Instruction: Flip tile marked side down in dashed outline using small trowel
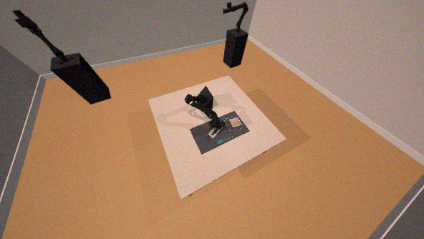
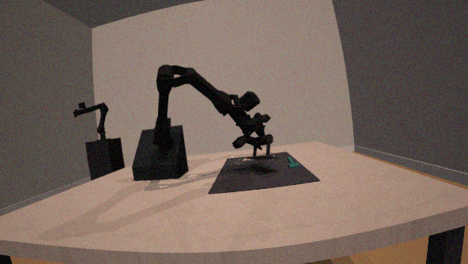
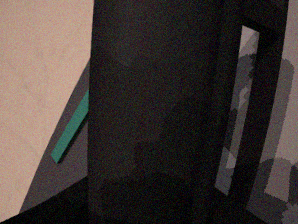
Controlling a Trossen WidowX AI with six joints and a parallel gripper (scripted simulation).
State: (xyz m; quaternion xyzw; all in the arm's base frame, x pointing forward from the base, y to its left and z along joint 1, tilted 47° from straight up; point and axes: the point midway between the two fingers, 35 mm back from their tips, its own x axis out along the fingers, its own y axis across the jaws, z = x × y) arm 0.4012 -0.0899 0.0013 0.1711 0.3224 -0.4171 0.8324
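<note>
My gripper tip is now 110 mm above the dark mat, 30 mm to the right of it and 30 mm past it. The rest, counted from my gripper tip: white tile (260 mm to the left, 80 mm below, 20 mm behind); teal trowel (110 mm ahead, 80 mm below).
</note>
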